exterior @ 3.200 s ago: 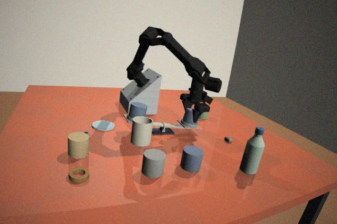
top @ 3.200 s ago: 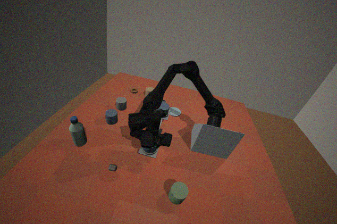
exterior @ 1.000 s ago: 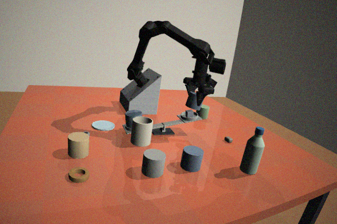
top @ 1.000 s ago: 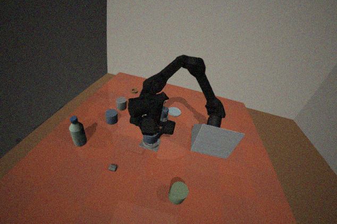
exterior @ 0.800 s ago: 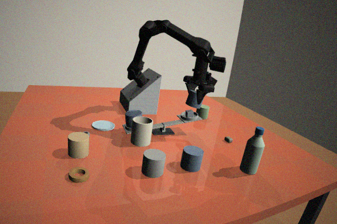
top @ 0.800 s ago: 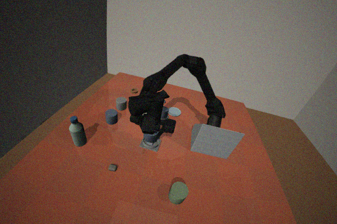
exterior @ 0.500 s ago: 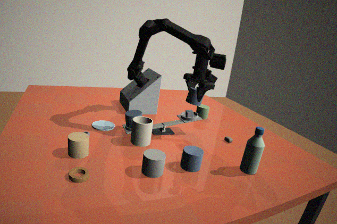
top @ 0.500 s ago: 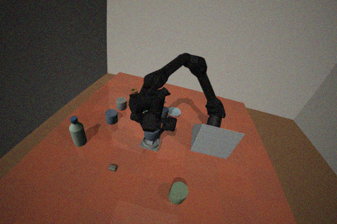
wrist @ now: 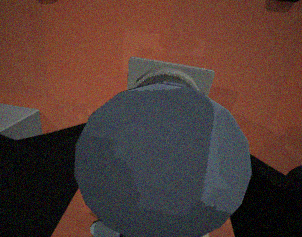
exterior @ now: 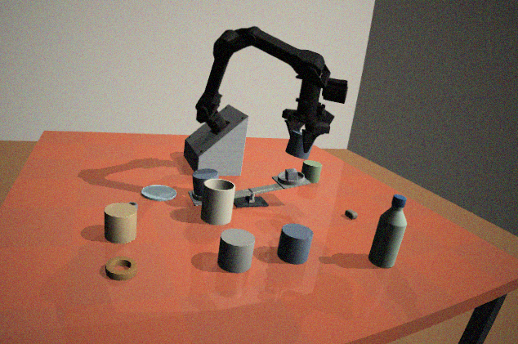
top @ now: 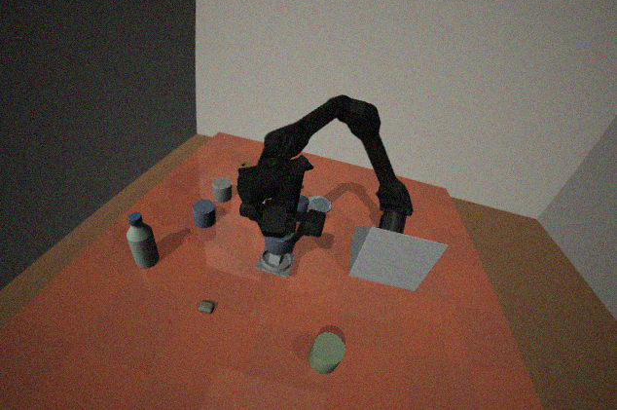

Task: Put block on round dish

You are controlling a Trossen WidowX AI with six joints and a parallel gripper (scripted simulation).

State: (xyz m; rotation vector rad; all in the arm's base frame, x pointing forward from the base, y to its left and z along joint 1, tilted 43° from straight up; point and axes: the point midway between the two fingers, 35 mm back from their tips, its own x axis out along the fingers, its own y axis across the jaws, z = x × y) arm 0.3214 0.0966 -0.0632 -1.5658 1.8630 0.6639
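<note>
Right now the small grey block is 8 cm below my gripper tip and 1 cm to the right of it. Also, from my gripper tip: small grey pebble 16 cm below, 15 cm ahead, 12 cm to the left; then beige open cup 27 cm to the right, 13 cm below, 5 cm ahead; then green cylinder 21 cm to the left, 17 cm behind, 13 cm below.
</note>
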